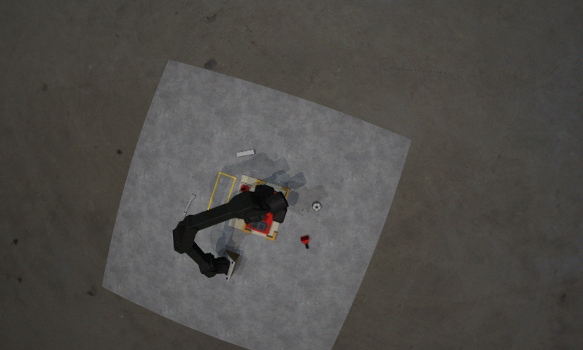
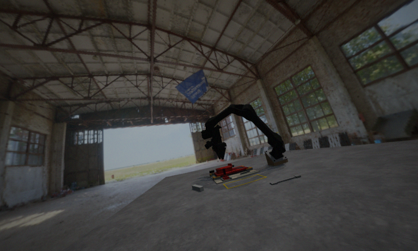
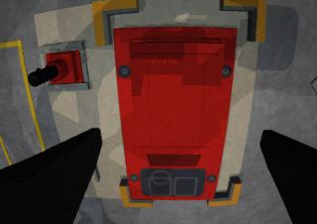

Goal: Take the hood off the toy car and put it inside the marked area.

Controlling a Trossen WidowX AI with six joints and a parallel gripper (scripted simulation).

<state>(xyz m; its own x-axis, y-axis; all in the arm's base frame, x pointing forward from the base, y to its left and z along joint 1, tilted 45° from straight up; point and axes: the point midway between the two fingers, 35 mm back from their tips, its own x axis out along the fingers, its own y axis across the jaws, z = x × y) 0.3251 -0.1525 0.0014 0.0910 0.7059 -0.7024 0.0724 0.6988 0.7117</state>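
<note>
The red hood is 6 cm below my gripper tip. Round my gripper tip: white bar (19 cm ahead, 15 cm to the left, 9 cm below).
</note>
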